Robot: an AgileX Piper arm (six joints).
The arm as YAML. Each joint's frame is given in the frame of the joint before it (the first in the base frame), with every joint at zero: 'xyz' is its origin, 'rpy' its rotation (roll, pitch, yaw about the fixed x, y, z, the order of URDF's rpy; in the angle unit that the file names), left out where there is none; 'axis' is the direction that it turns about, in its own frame. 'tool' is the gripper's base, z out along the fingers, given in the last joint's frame.
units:
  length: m
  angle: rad
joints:
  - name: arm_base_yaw
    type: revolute
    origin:
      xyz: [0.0, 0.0, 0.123]
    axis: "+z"
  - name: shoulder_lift
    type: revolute
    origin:
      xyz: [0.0, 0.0, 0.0]
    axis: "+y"
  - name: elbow
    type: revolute
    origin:
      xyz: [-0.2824, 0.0, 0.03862]
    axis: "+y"
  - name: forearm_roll
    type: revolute
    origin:
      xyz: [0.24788, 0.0, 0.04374]
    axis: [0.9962, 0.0, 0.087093]
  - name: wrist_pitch
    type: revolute
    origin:
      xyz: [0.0, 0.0, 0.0]
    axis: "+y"
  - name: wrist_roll
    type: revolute
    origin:
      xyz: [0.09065, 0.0, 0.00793]
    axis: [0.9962, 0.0, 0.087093]
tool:
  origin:
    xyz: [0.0, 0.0, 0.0]
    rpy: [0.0, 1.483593, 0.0]
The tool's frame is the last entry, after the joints.
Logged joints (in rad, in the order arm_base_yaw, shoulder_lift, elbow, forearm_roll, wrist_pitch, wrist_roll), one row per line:
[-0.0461 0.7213 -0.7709 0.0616 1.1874 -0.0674]
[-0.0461 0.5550 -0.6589 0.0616 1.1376 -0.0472]
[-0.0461 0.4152 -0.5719 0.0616 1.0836 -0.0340]
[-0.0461 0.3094 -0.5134 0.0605 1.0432 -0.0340]
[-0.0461 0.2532 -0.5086 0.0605 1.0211 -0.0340]
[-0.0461 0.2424 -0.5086 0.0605 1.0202 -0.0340]
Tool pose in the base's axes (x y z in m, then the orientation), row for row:
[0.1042 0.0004 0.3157 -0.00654 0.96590 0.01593 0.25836]
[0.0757 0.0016 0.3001 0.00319 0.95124 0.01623 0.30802]
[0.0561 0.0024 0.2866 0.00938 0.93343 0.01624 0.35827]
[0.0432 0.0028 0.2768 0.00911 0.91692 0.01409 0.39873]
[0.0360 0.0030 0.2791 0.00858 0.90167 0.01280 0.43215]
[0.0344 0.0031 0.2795 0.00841 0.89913 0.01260 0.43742]
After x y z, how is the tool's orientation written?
As a quaternion, x y z w.
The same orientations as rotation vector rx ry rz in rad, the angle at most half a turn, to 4 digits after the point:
[-0.0177 2.6185 0.0432]
[0.0084 2.5150 0.0429]
[0.0242 2.4083 0.0419]
[0.0231 2.3209 0.0357]
[0.0214 2.2475 0.0319]
[0.0209 2.2358 0.0313]

